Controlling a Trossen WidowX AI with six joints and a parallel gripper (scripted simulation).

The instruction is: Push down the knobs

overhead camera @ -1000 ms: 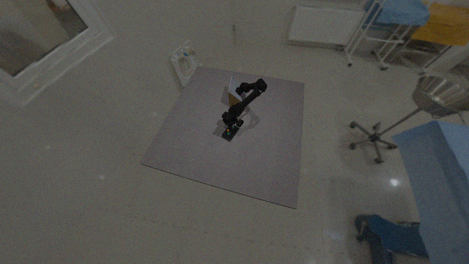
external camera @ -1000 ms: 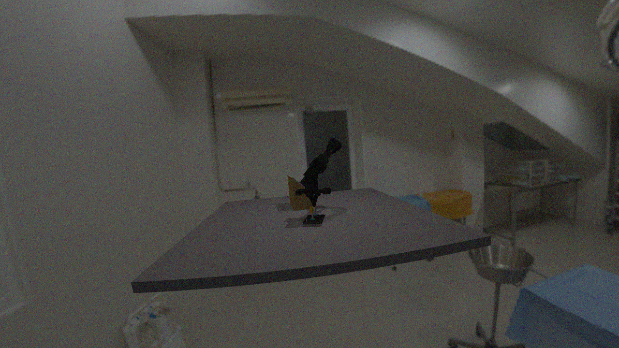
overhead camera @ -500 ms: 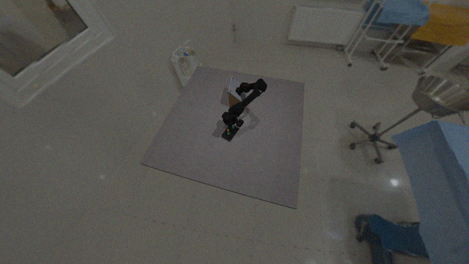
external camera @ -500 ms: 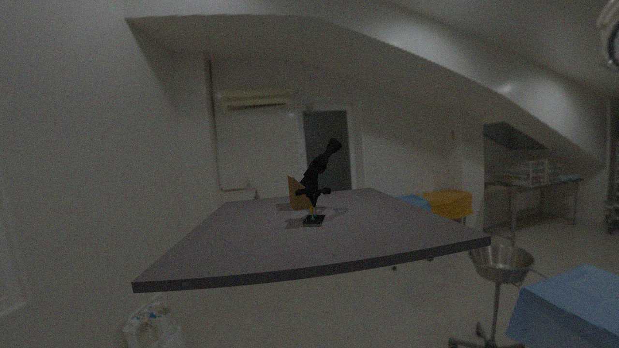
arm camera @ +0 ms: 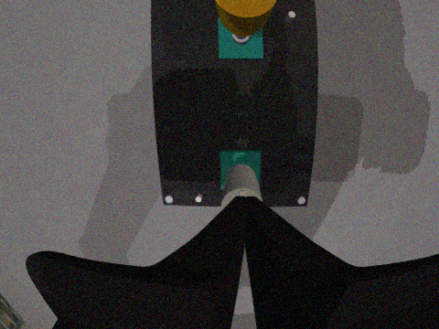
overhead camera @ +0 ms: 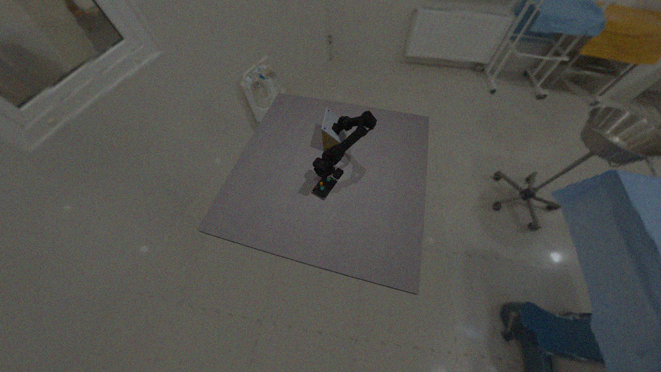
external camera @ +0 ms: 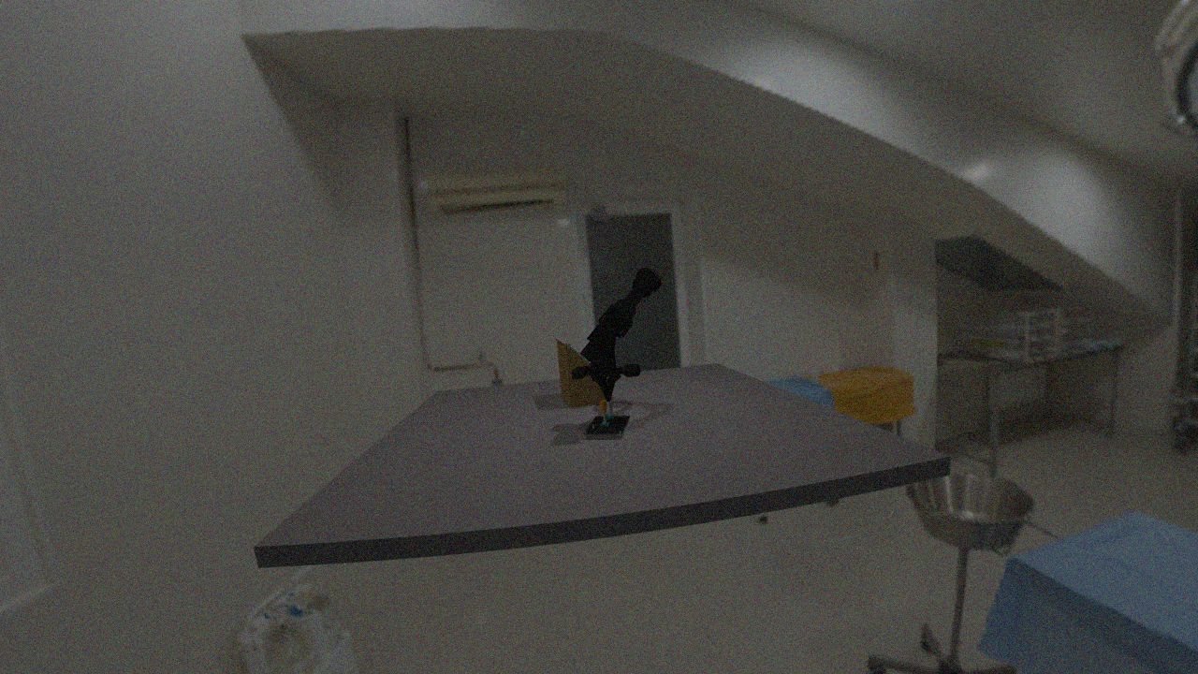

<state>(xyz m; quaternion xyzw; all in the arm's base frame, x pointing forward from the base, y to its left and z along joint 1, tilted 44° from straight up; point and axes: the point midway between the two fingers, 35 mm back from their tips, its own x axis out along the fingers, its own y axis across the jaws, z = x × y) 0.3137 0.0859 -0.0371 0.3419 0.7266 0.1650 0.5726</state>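
My gripper tip is 20 mm above the potentiometer with grey knob. From my gripper tip the other things lie so: teal potentiometer with orange knob (70 mm ahead, 20 mm to the right, 20 mm below).
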